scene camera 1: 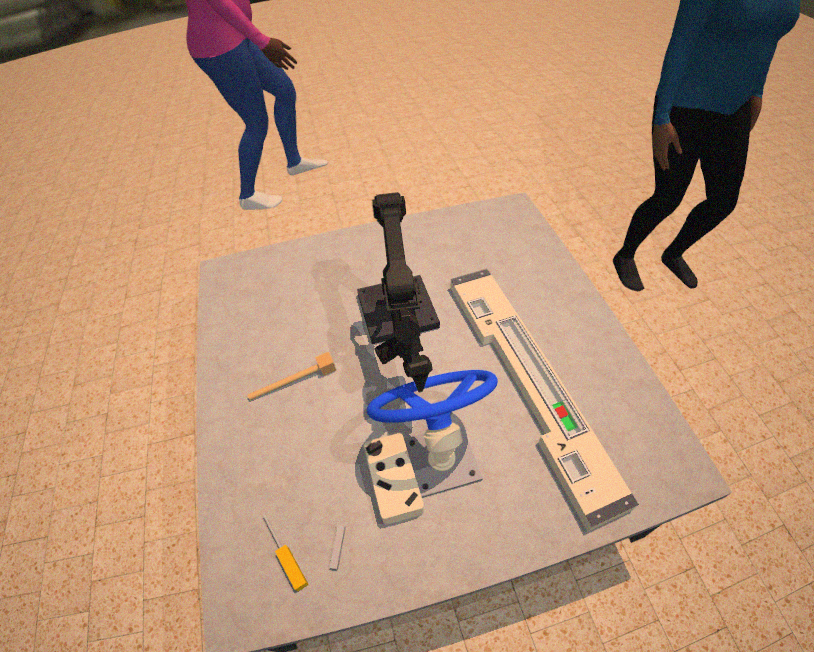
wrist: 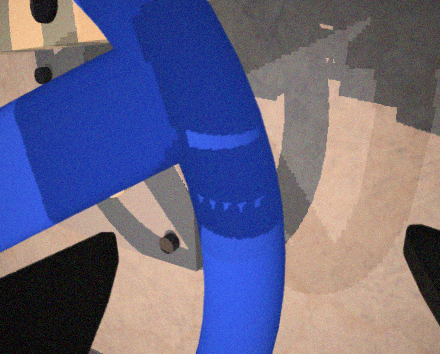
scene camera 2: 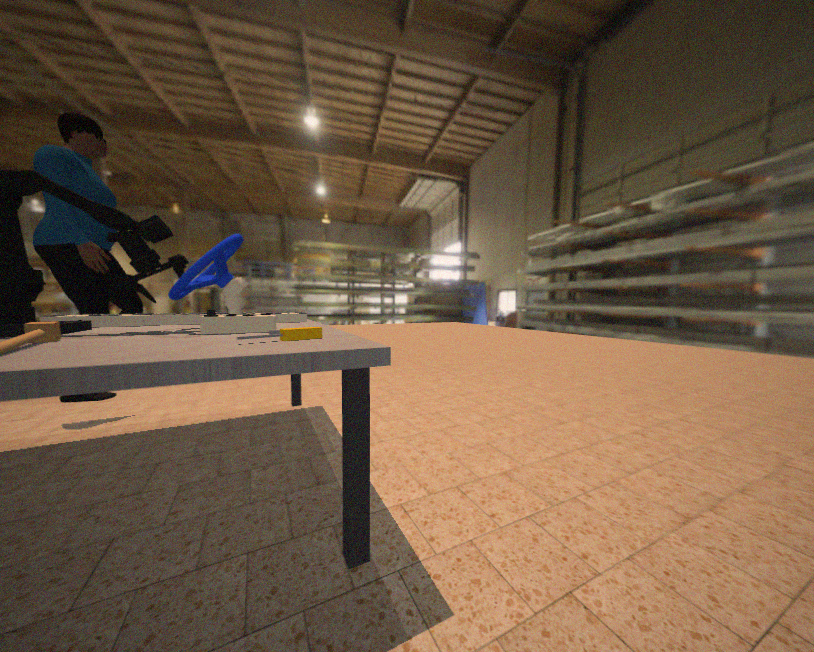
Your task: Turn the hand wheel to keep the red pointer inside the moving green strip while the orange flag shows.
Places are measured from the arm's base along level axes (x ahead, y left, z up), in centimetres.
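Where they show: gripper, fingertip midpoint: [scene camera 1: 416,383] [wrist: 262,244]; arm's base, link origin: [scene camera 2: 13,323].
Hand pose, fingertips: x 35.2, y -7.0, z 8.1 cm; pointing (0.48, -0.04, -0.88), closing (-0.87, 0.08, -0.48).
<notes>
Things, the pixels of their top centre, and the offset from my fingertips. "*": a spot on its surface instead. Level surfaces: height alone.
- grey base plate, top centre: [wrist: 105,153] [scene camera 1: 441,458] dx +17.3, dy -0.2, dz -9.8 cm
- long cream gauge panel, surface height: dz -7.0 cm
- small red pointer, surface spot: [scene camera 1: 561,410] * dx +18.3, dy +33.2, dz -6.9 cm
- green strip, surface spot: [scene camera 1: 568,419] * dx +21.3, dy +33.6, dz -7.0 cm
- wooden mallet, top centre: [scene camera 1: 288,373] [scene camera 2: 22,325] dx -20.3, dy -30.7, dz -6.6 cm
- yellow-handled screwdriver, top centre: [scene camera 1: 280,547] [scene camera 2: 282,329] dx +25.3, dy -43.5, dz -8.2 cm
- small grey bar, top centre: [scene camera 1: 337,546] dx +28.9, dy -31.0, dz -9.5 cm
- table, surface height: dz -11.0 cm
A blue hand wheel [scene camera 1: 433,399] [scene camera 2: 207,267] [wrist: 232,175] stands tilted on a pale hub over a grey base plate [scene camera 1: 463,475]. My gripper [scene camera 1: 420,377] [scene camera 2: 165,265] is open and sits right at the wheel's back rim; the rim fills the wrist view. A long cream gauge panel [scene camera 1: 592,479] lies to the right. In its slot, a small red pointer [scene camera 1: 561,410] sits at the upper end of the green strip [scene camera 1: 568,419]. I see no orange flag on the panel.
A cream control box [scene camera 1: 394,479] lies in front of the wheel. A wooden mallet [scene camera 1: 291,377] lies to the left. A yellow-handled screwdriver [scene camera 1: 289,564] [scene camera 2: 301,333] and a small grey bar [scene camera 1: 337,547] lie at the front. Two people [scene camera 1: 252,84] [scene camera 1: 689,142] stand behind the table [scene camera 1: 262,311].
</notes>
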